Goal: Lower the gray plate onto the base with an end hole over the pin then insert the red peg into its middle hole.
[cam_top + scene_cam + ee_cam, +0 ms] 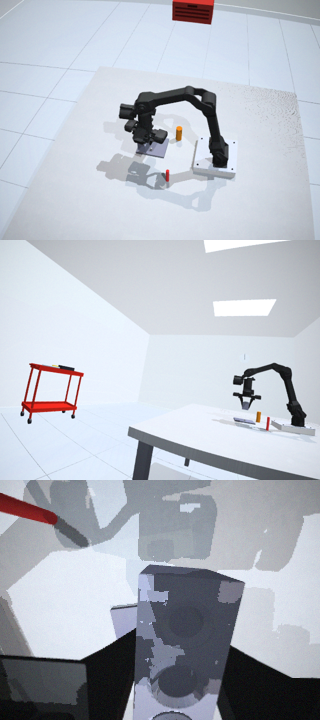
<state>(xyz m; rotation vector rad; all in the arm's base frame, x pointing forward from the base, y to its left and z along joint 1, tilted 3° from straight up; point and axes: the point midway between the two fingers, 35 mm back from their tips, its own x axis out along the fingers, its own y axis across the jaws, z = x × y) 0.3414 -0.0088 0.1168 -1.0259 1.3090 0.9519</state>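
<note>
My gripper tip is 10 mm past the square base, 50 mm to the left of it and 100 mm above it. The rest, counted from my gripper tip: orange cylinder 140 mm behind, 130 mm to the right, 70 mm below; red peg 110 mm behind, 120 mm to the left, 70 mm below; gray plate 30 mm above.
</note>
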